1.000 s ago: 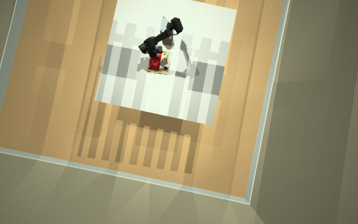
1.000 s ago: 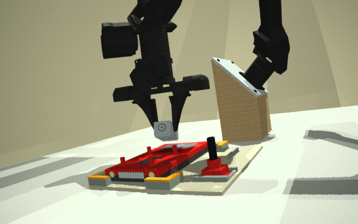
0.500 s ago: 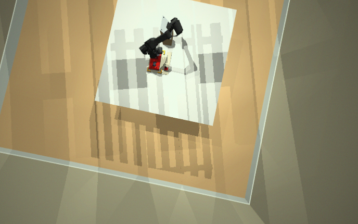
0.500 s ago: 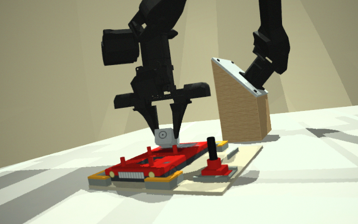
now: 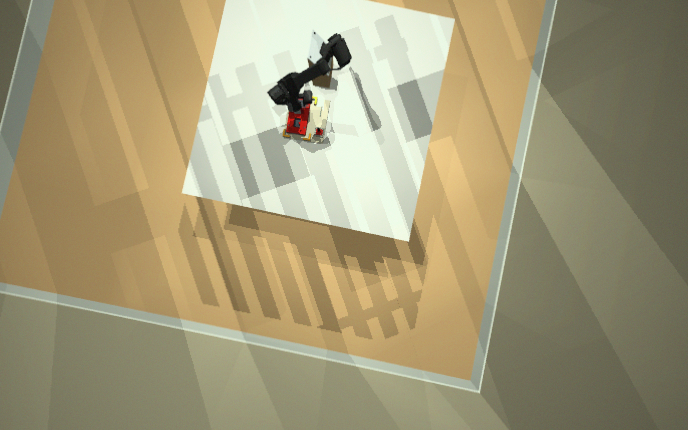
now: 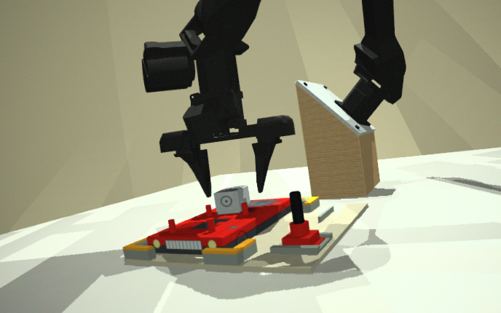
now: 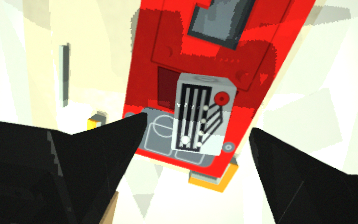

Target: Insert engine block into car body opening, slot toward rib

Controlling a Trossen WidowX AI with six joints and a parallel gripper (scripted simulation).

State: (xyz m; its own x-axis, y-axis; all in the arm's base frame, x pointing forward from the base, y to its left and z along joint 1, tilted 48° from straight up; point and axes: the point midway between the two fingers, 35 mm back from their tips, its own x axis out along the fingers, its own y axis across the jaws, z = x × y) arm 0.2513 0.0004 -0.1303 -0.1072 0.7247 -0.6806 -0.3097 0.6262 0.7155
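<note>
The grey engine block is 1 cm to the left of my gripper tip, 1 cm below it and 1 cm ahead of it.
</note>
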